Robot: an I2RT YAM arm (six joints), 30 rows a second.
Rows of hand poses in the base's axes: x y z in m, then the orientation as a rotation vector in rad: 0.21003 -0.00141 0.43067 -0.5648 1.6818 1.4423; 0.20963 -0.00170 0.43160 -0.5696 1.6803 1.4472; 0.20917 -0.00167 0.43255 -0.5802 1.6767 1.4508; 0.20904 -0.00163 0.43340 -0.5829 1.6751 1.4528; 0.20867 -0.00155 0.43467 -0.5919 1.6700 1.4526; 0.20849 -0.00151 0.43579 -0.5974 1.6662 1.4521; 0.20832 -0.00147 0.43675 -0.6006 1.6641 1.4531; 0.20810 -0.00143 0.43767 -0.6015 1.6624 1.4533
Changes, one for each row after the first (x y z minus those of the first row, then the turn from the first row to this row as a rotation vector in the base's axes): -0.00040 -0.00029 0.00093 0.0012 -0.0002 0.0058; -0.00086 -0.00026 0.00188 0.0009 -0.0045 0.0142; -0.00099 -0.00022 0.00273 0.0016 -0.0055 0.0169; -0.00136 -0.00014 0.00400 0.0012 -0.0121 0.0219; -0.00154 -0.00010 0.00512 0.0011 -0.0168 0.0247; -0.00171 -0.00006 0.00608 0.0015 -0.0188 0.0271; -0.00193 -0.00002 0.00700 0.0023 -0.0201 0.0275
